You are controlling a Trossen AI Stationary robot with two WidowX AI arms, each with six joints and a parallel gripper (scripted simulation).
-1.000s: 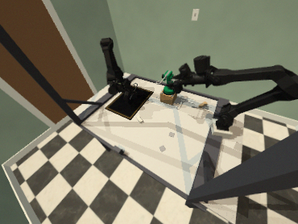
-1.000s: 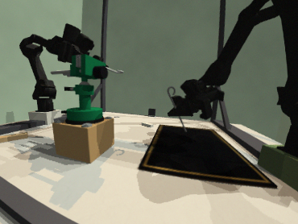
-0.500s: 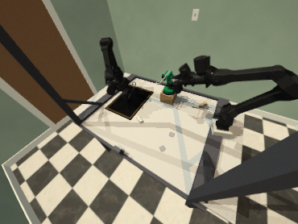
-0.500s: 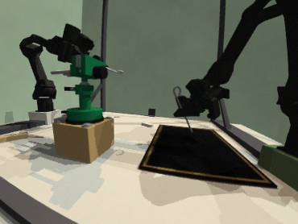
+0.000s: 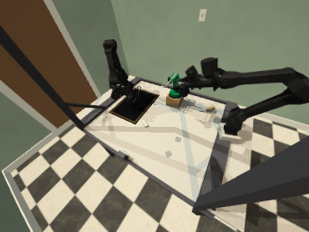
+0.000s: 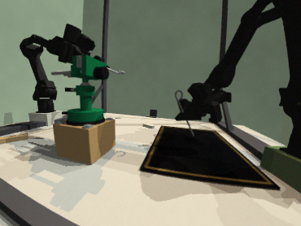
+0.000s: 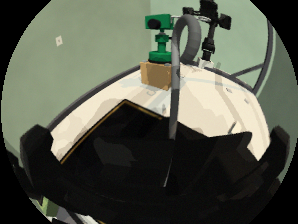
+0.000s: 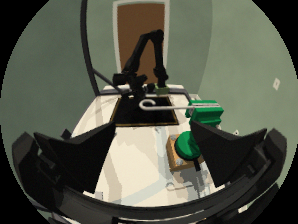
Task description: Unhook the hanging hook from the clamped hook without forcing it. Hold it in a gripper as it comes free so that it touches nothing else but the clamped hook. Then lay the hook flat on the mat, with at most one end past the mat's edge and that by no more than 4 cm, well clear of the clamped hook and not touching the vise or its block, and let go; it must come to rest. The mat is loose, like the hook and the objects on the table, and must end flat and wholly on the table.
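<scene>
The black mat lies 10 mm behind my left hand, 40 mm to the left of it and 100 mm below it.
</scene>
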